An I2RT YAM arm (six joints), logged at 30 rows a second.
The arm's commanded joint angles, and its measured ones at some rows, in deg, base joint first. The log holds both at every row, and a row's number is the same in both.
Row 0, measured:
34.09, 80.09, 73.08, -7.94, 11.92, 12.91
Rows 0 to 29, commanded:
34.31, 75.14, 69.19, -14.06, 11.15, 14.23
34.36, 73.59, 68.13, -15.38, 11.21, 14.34
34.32, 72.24, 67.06, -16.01, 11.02, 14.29
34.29, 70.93, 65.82, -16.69, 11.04, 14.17
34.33, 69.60, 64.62, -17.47, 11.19, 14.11
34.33, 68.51, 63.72, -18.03, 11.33, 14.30
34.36, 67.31, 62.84, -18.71, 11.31, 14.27
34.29, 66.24, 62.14, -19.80, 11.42, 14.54
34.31, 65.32, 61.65, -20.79, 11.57, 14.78
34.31, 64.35, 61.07, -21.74, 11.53, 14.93
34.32, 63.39, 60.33, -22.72, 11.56, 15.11
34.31, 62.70, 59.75, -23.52, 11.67, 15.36
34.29, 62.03, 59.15, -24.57, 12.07, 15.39
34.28, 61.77, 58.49, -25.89, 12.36, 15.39
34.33, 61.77, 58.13, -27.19, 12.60, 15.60
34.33, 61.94, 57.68, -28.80, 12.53, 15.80
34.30, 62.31, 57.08, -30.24, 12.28, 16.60
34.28, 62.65, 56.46, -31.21, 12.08, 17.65
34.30, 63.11, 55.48, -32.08, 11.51, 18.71
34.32, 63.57, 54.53, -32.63, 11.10, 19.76
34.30, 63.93, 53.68, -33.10, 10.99, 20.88
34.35, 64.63, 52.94, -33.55, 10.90, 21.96
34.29, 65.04, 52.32, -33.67, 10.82, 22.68
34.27, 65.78, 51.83, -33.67, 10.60, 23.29
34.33, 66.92, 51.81, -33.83, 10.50, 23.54
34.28, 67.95, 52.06, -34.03, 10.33, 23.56
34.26, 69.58, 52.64, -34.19, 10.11, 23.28
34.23, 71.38, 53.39, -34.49, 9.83, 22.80
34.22, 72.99, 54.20, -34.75, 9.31, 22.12
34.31, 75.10, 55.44, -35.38, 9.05, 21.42
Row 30, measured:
34.09, 71.92, 53.78, -33.26, 10.35, 21.43
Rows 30 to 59, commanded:
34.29, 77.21, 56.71, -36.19, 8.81, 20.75
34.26, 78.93, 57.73, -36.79, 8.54, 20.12
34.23, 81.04, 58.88, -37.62, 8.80, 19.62
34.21, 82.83, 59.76, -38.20, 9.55, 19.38
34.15, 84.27, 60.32, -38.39, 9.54, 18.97
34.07, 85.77, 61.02, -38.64, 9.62, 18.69
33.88, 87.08, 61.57, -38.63, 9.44, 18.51
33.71, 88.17, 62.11, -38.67, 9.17, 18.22
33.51, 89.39, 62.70, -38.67, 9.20, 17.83
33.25, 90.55, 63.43, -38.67, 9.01, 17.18
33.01, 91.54, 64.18, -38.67, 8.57, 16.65
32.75, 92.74, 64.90, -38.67, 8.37, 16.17
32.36, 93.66, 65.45, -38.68, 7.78, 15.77
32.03, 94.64, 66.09, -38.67, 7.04, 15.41
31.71, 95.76, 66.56, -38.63, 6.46, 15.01
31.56, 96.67, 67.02, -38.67, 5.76, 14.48
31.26, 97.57, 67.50, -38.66, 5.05, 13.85
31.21, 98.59, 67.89, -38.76, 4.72, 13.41
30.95, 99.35, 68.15, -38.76, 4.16, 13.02
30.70, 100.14, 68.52, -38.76, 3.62, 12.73
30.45, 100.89, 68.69, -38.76, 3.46, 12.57
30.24, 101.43, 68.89, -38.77, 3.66, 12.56
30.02, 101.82, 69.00, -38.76, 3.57, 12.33
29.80, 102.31, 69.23, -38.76, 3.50, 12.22
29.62, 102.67, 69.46, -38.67, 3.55, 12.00
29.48, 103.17, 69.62, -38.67, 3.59, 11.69
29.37, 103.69, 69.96, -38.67, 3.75, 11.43
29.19, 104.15, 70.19, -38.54, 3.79, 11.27
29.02, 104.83, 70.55, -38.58, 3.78, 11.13
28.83, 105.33, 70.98, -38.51, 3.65, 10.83
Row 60, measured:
29.26, 103.81, 69.73, -37.58, 4.32, 12.34
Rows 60 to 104, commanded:
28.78, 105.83, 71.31, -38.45, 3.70, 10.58
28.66, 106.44, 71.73, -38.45, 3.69, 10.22
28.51, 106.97, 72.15, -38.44, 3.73, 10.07
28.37, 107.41, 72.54, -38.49, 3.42, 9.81
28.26, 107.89, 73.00, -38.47, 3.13, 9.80
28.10, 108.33, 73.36, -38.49, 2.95, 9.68
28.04, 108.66, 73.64, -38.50, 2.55, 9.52
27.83, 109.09, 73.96, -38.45, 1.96, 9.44
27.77, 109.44, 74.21, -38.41, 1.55, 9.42
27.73, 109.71, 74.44, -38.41, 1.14, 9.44
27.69, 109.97, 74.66, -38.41, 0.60, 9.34
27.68, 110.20, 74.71, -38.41, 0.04, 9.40
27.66, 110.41, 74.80, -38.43, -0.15, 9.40
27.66, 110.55, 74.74, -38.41, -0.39, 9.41
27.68, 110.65, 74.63, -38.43, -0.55, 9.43
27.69, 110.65, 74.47, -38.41, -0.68, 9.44
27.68, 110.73, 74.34, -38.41, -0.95, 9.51
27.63, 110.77, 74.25, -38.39, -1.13, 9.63
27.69, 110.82, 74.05, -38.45, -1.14, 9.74
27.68, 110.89, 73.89, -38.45, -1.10, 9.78
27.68, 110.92, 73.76, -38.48, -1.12, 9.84
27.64, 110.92, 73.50, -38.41, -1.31, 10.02
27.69, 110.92, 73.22, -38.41, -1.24, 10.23
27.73, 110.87, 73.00, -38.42, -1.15, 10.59
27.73, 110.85, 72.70, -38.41, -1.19, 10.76
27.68, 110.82, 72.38, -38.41, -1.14, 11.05
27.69, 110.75, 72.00, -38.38, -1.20, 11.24
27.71, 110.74, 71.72, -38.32, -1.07, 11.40
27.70, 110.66, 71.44, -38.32, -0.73, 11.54
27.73, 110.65, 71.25, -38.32, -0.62, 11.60
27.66, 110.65, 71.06, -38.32, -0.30, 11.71
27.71, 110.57, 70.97, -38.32, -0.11, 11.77
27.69, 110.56, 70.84, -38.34, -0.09, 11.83
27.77, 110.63, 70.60, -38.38, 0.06, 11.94
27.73, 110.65, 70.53, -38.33, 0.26, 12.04
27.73, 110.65, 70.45, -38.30, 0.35, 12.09
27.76, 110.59, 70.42, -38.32, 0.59, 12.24
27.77, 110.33, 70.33, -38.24, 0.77, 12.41
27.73, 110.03, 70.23, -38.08, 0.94, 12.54
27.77, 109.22, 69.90, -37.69, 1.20, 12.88
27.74, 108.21, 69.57, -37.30, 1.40, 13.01
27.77, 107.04, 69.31, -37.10, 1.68, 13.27
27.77, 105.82, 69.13, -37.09, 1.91, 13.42
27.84, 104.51, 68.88, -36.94, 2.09, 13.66
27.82, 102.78, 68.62, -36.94, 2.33, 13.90
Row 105, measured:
27.73, 107.18, 69.97, -36.49, 1.21, 12.69
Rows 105 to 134, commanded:
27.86, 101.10, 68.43, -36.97, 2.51, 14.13
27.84, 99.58, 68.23, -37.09, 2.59, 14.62
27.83, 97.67, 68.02, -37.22, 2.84, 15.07
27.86, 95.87, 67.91, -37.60, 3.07, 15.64
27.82, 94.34, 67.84, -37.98, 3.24, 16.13
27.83, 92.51, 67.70, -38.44, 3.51, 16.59
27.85, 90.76, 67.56, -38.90, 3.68, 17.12
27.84, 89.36, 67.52, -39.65, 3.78, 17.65
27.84, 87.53, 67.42, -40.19, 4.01, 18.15
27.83, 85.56, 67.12, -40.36, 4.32, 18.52
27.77, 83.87, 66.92, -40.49, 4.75, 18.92
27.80, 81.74, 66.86, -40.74, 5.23, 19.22
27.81, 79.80, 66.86, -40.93, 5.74, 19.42
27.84, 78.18, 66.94, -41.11, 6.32, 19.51
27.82, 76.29, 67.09, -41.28, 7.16, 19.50
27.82, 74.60, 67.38, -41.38, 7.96, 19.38
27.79, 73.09, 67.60, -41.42, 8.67, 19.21
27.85, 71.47, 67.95, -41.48, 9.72, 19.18
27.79, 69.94, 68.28, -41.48, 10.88, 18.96
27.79, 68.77, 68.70, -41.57, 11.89, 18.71
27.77, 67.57, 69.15, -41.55, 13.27, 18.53
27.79, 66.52, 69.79, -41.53, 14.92, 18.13
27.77, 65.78, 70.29, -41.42, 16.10, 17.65
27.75, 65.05, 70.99, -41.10, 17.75, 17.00
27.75, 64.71, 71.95, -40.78, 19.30, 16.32
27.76, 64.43, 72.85, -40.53, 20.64, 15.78
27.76, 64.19, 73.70, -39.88, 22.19, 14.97
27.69, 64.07, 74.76, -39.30, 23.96, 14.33
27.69, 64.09, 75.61, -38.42, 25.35, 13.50
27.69, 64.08, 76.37, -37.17, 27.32, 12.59
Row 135, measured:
27.73, 64.60, 74.41, -39.90, 20.14, 15.59
